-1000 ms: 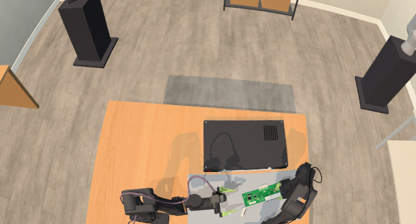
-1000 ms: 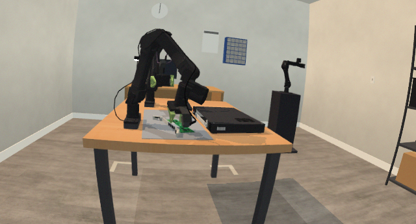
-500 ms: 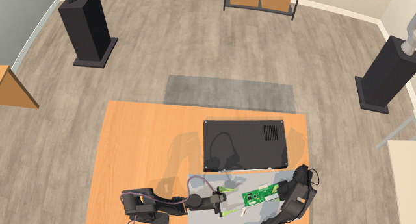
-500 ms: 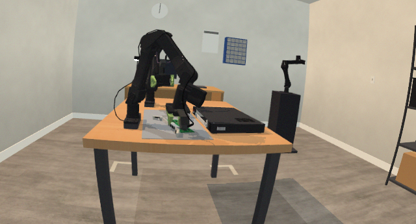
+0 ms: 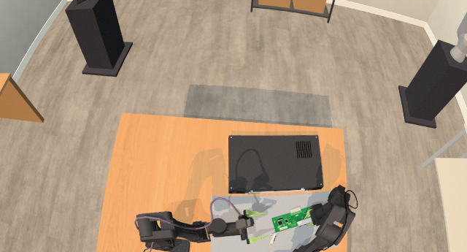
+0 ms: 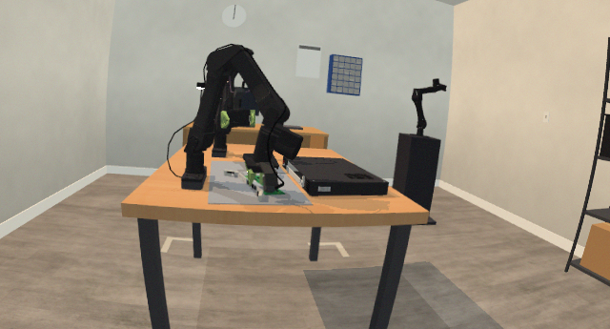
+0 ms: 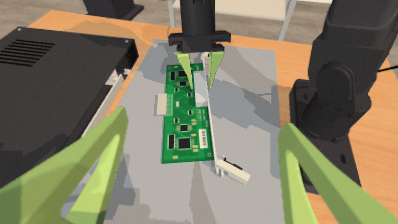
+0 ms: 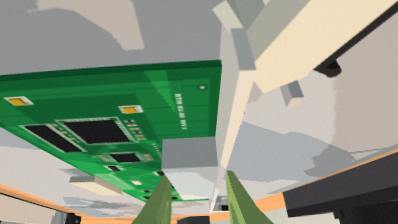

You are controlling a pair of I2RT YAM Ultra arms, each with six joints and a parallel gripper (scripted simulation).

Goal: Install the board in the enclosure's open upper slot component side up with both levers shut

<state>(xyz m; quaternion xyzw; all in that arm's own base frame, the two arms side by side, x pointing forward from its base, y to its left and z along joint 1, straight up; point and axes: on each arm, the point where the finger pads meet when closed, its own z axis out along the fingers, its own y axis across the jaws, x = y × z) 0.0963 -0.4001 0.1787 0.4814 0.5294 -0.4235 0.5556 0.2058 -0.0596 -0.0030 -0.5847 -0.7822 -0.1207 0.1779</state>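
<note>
Right now my right hand is 20 mm past the grey mat, 130 mm to the right of it and 30 mm above it. From my right hand the other things lie so: black enclosure (250 mm ahead, 180 mm to the left, 10 mm above).
</note>
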